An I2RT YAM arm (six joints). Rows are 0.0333 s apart.
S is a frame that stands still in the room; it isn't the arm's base.
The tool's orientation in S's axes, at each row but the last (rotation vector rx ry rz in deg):
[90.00 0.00 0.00]
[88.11 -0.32 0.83]
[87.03 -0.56 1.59]
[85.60 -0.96 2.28]
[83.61 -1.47 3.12]
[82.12 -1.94 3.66]
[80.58 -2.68 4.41]
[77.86 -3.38 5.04]
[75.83 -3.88 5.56]
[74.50 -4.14 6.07]
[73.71 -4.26 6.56]
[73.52 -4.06 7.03]
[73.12 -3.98 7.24]
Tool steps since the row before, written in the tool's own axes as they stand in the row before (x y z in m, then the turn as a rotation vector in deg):
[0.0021 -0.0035 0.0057 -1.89 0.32 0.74]
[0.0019 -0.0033 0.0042 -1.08 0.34 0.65]
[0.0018 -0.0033 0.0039 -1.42 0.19 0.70]
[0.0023 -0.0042 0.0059 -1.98 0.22 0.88]
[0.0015 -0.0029 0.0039 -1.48 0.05 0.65]
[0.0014 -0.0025 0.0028 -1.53 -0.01 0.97]
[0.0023 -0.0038 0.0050 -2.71 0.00 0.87]
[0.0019 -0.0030 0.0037 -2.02 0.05 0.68]
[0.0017 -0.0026 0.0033 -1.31 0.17 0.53]
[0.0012 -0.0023 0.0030 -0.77 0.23 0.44]
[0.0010 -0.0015 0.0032 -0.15 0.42 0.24]
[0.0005 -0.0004 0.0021 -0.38 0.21 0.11]
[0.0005 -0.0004 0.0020 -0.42 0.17 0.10]
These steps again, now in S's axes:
[0.0021 -0.0057 -0.0035 -1.89 -0.74 0.32]
[0.0020 -0.0043 -0.0031 -1.08 -0.64 0.35]
[0.0019 -0.0040 -0.0030 -1.42 -0.71 0.19]
[0.0025 -0.0062 -0.0036 -1.97 -0.89 0.22]
[0.0017 -0.0042 -0.0024 -1.47 -0.67 0.05]
[0.0016 -0.0031 -0.0020 -1.51 -1.00 0.03]
[0.0027 -0.0055 -0.0027 -2.69 -0.93 -0.07]
[0.0022 -0.0042 -0.0020 -2.01 -0.71 0.00]
[0.0020 -0.0038 -0.0015 -1.32 -0.52 0.16]
[0.0015 -0.0035 -0.0013 -0.79 -0.39 0.25]
[0.0012 -0.0034 -0.0004 -0.20 -0.12 0.45]
[0.0006 -0.0021 0.0003 -0.40 -0.07 0.18]
[0.0006 -0.0020 0.0003 -0.44 -0.07 0.14]

